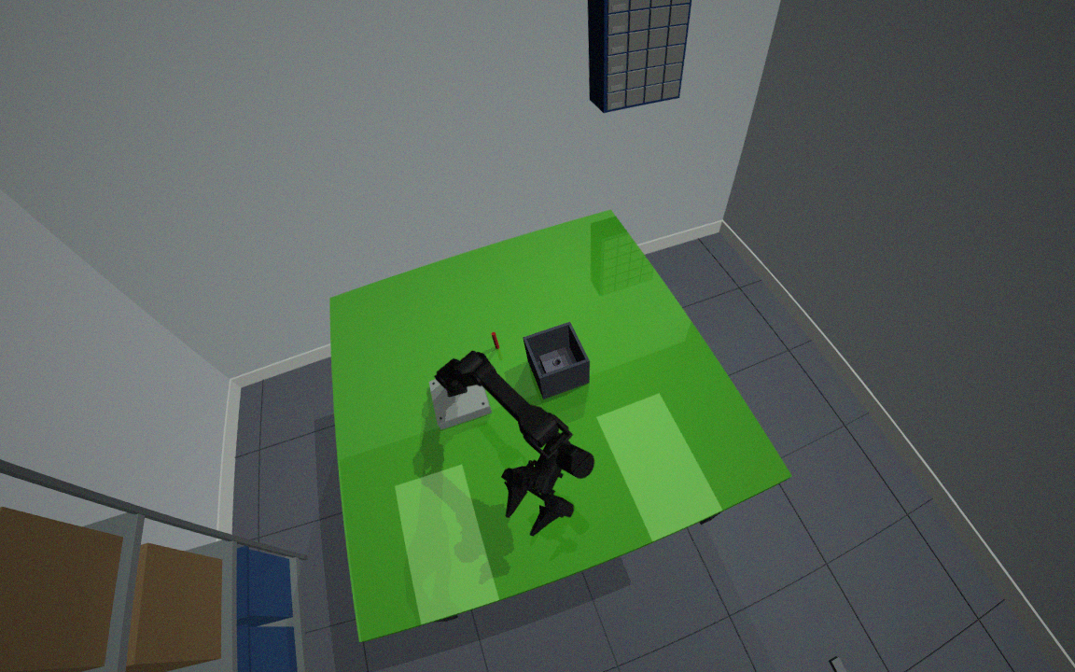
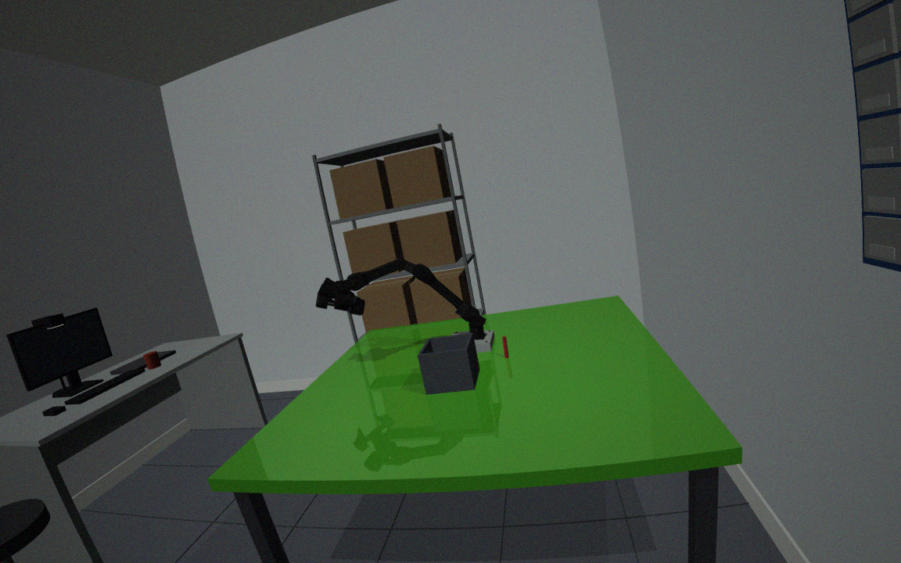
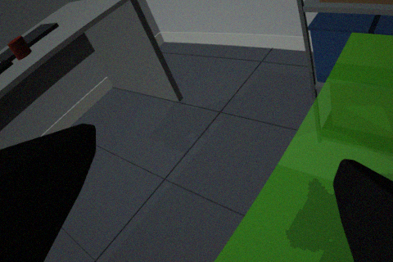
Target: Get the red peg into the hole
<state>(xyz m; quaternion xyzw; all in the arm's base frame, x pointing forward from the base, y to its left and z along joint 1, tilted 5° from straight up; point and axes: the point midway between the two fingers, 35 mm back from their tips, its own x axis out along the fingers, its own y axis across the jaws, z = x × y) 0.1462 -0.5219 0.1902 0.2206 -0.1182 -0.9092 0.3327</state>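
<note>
Right now the red peg is 660 mm to the left of my gripper tip, 220 mm below it and 40 mm ahead of it. Also, from my gripper tip: holed plate 500 mm to the left, 220 mm below, 220 mm ahead.
</note>
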